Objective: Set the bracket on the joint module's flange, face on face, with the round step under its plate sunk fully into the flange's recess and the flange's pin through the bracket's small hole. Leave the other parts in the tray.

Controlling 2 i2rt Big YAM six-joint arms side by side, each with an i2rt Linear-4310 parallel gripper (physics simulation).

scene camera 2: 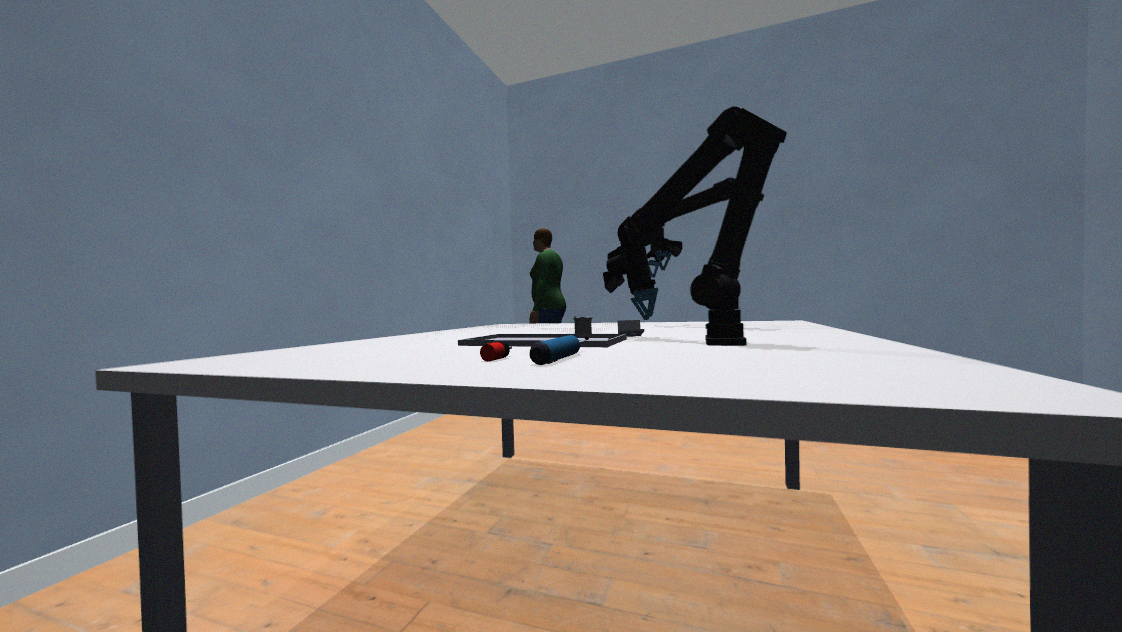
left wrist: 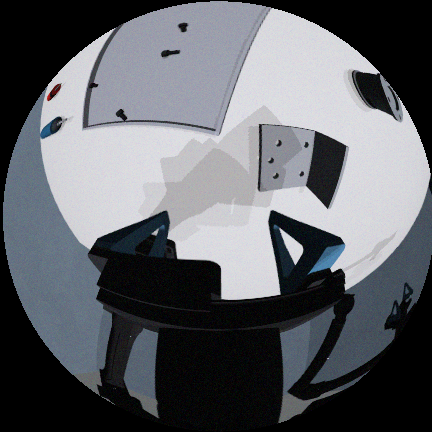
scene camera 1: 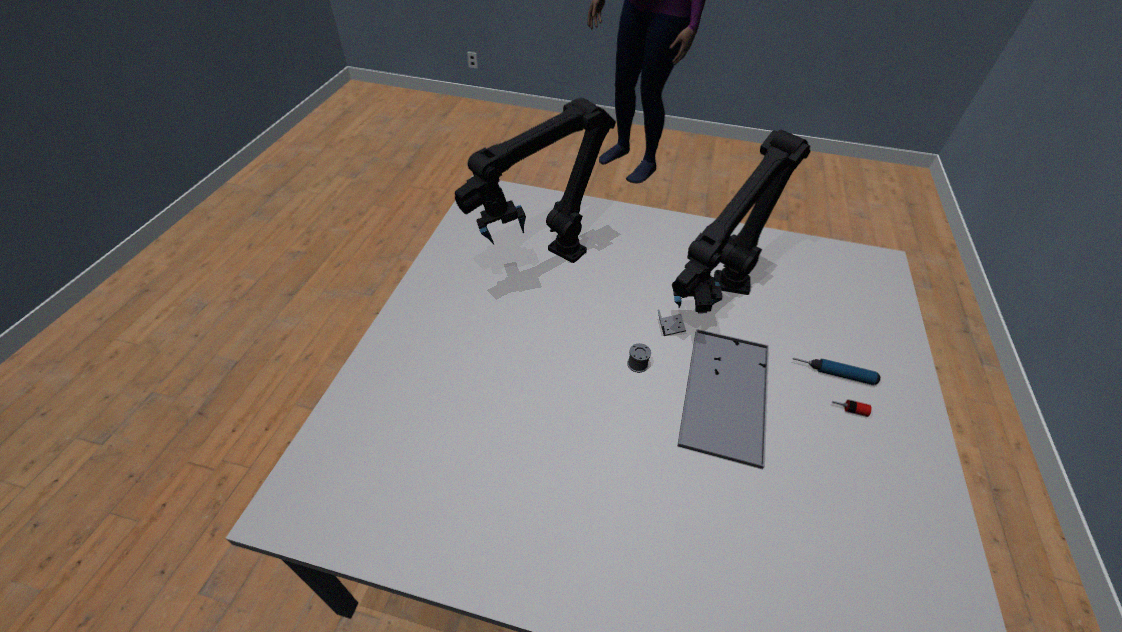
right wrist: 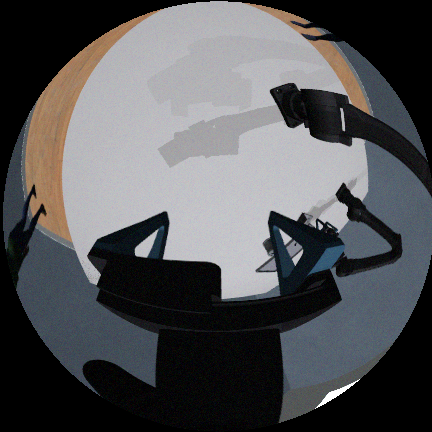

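Pixels of known places: left gripper, between the fingertips: [scene camera 2: 648, 318] [left wrist: 218, 215] [scene camera 1: 694, 305] [right wrist: 321, 220]; right gripper, between the fingertips: [scene camera 2: 657, 273] [scene camera 1: 508, 237] [right wrist: 218, 216]; left arm's base, origin of its link: [scene camera 2: 724, 343] [left wrist: 152, 244] [scene camera 1: 731, 283] [right wrist: 340, 191]; right arm's base, origin of its link: [left wrist: 333, 276] [scene camera 1: 567, 250] [right wrist: 289, 104].
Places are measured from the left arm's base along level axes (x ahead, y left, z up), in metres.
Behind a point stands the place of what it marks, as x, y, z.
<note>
The grey bracket [scene camera 1: 673, 325] @(0.259, -0.182, 0.017) [scene camera 2: 628, 325] @(0.265, -0.219, 0.033) [left wrist: 289, 159] @(0.252, -0.183, 0.017) lies on the table, its holed plate flat and its side wall upright. The dark round joint module [scene camera 1: 639, 358] @(0.451, -0.272, 0.060) [scene camera 2: 582, 325] @(0.420, -0.244, 0.034) [left wrist: 375, 95] stands apart from it, flange up; the flange's pin is too small to make out. My left gripper [scene camera 1: 697, 294] @(0.195, -0.127, 0.058) [scene camera 2: 646, 315] @(0.195, -0.127, 0.058) [left wrist: 218, 215] @(0.195, -0.127, 0.058) is open and empty, above the table beside the bracket. My right gripper [scene camera 1: 508, 237] @(0.212, -0.727, 0.222) [right wrist: 218, 216] @(0.212, -0.727, 0.222) is open and empty, high over the table's back left in scene camera 1. The grey tray [scene camera 1: 726, 416] @(0.551, -0.011, 0.004) [left wrist: 150, 85] @(0.309, -0.024, 0.004) holds several black screws [scene camera 1: 716, 371] @(0.407, -0.044, 0.013) [left wrist: 171, 53] @(0.351, -0.043, 0.009).
In scene camera 1, a blue screwdriver [scene camera 1: 847, 371] @(0.333, 0.324, 0.036) [scene camera 2: 555, 349] @(0.306, 0.384, 0.025) [left wrist: 51, 127] and a shorter red screwdriver [scene camera 1: 858, 408] @(0.455, 0.339, 0.030) [scene camera 2: 493, 351] @(0.433, 0.373, 0.020) [left wrist: 54, 92] lie to the right of the tray. A person [scene camera 1: 648, 70] stands behind the table.
</note>
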